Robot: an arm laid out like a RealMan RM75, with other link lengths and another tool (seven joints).
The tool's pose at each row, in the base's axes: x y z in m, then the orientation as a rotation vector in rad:
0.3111 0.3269 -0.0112 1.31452 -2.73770 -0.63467
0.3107 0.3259 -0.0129 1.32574 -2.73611 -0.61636
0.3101 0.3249 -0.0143 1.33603 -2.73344 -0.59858
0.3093 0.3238 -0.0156 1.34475 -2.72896 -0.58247
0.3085 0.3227 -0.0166 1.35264 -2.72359 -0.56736
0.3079 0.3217 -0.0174 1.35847 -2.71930 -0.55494
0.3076 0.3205 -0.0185 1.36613 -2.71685 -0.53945
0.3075 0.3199 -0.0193 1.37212 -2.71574 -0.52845
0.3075 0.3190 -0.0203 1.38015 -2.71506 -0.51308
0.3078 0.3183 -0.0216 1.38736 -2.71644 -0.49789
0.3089 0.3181 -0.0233 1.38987 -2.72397 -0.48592
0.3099 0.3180 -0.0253 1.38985 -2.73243 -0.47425
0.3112 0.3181 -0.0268 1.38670 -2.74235 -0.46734
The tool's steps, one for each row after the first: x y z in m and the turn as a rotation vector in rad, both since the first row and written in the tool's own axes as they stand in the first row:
0.0012 -0.0009 0.0013 0.01021 0.00678 -0.00652
0.0026 -0.0015 0.0024 0.01951 0.01427 -0.01260
0.0041 -0.0021 0.0033 0.02687 0.02272 -0.01794
0.0056 -0.0025 0.0040 0.03320 0.03157 -0.02292
0.0068 -0.0029 0.0046 0.03838 0.03885 -0.02659
0.0081 -0.0037 0.0052 0.04639 0.04549 -0.03115
0.0087 -0.0043 0.0058 0.05252 0.04951 -0.03470
0.0095 -0.0052 0.0064 0.06147 0.05446 -0.03935
0.0101 -0.0063 0.0072 0.07120 0.05783 -0.04327
0.0097 -0.0078 0.0085 0.08136 0.05617 -0.04359
0.0094 -0.0094 0.0101 0.09133 0.05425 -0.04219
0.0087 -0.0109 0.0112 0.09898 0.05001 -0.03879

